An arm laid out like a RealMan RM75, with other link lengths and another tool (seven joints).
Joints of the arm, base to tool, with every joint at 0 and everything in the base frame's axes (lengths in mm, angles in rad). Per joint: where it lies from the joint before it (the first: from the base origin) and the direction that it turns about. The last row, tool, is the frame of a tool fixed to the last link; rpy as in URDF.
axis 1: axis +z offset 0 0 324.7
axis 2: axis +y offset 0 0 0
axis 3: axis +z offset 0 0 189.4
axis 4: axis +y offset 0 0 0
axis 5: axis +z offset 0 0 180.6
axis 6: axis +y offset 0 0 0
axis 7: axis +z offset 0 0 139.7
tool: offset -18 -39 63 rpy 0.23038 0 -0.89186
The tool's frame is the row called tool.
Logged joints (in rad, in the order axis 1, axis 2, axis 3, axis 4, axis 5, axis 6, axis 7), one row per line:
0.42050 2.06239 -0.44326 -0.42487 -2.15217 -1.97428 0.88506
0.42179 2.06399 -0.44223 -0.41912 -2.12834 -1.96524 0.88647
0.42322 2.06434 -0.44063 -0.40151 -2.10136 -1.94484 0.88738
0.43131 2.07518 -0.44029 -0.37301 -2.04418 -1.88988 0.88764
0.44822 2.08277 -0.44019 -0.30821 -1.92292 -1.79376 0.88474
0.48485 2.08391 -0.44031 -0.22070 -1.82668 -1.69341 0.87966
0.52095 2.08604 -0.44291 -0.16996 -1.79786 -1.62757 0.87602
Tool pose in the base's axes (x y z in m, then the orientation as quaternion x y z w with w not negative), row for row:
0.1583 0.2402 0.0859 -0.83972 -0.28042 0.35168 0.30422
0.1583 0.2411 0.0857 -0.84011 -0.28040 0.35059 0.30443
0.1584 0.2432 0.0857 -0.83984 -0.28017 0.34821 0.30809
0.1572 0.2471 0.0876 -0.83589 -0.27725 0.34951 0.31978
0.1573 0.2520 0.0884 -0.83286 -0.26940 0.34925 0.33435
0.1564 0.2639 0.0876 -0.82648 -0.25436 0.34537 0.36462
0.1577 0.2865 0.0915 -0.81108 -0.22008 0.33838 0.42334
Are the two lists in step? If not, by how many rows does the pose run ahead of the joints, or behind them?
The pose runs 2 rows behind the joints: the pose in row i belongs to the joints in row i - 2.
